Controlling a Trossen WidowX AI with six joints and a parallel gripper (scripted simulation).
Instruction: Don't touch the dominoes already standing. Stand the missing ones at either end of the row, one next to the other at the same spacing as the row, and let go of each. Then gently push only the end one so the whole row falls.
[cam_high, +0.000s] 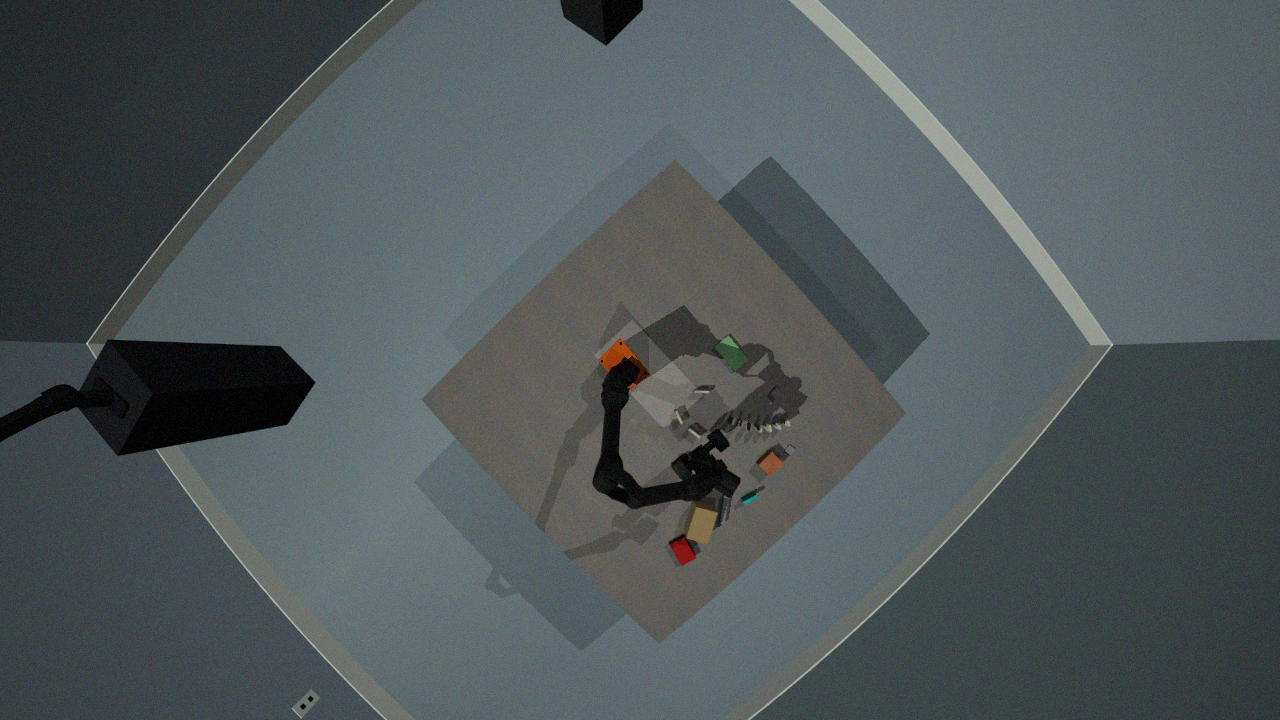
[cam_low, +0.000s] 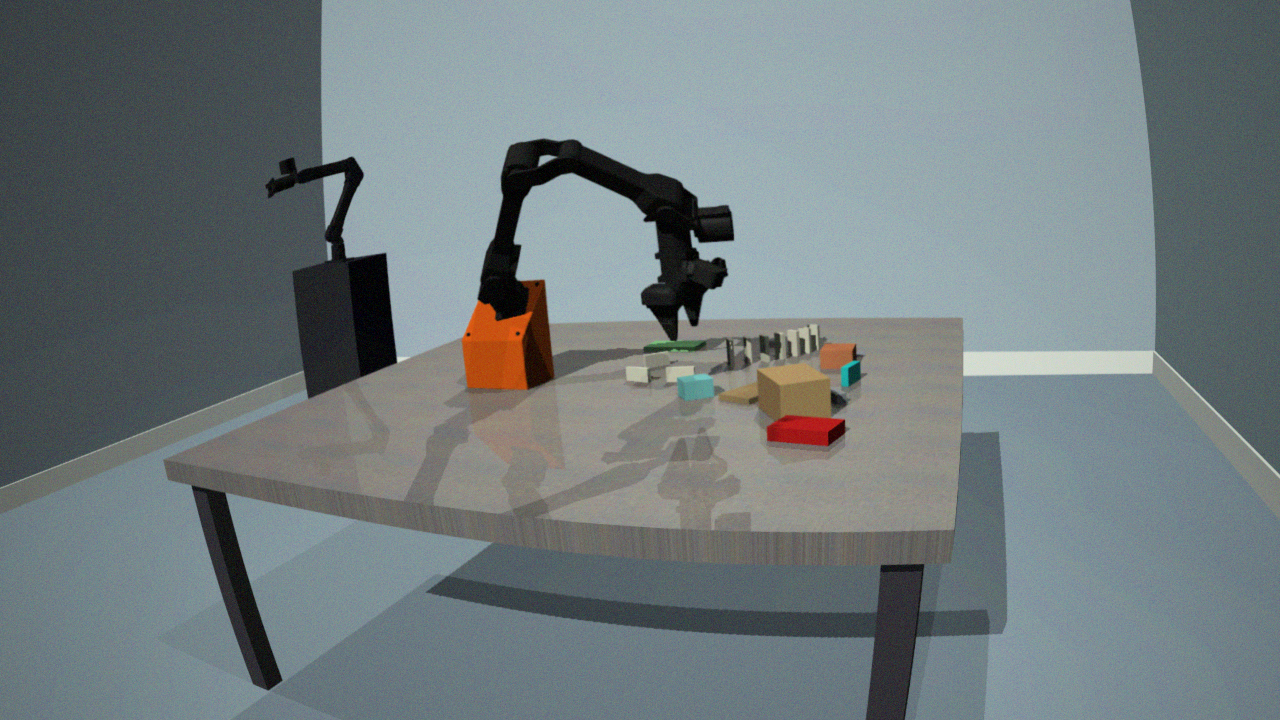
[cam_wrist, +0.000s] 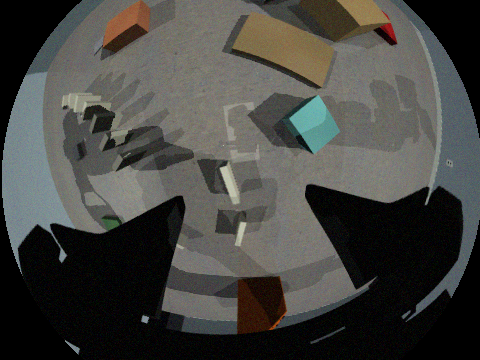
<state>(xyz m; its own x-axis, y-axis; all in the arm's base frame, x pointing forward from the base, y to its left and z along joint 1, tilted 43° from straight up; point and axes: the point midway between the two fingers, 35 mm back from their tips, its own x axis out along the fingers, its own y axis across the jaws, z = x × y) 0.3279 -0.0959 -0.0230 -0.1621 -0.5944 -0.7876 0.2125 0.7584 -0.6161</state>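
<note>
My gripper tip is 30 mm short of the cyan block, 90 mm to the left of it and 70 mm above it. From my gripper tip the other things lie so: orange block: 270 mm ahead, 110 mm to the left, 70 mm below; tan box: 210 mm ahead, 210 mm to the right, 60 mm below; flat tan slab: 130 mm ahead, 90 mm to the right, 80 mm below.
</note>
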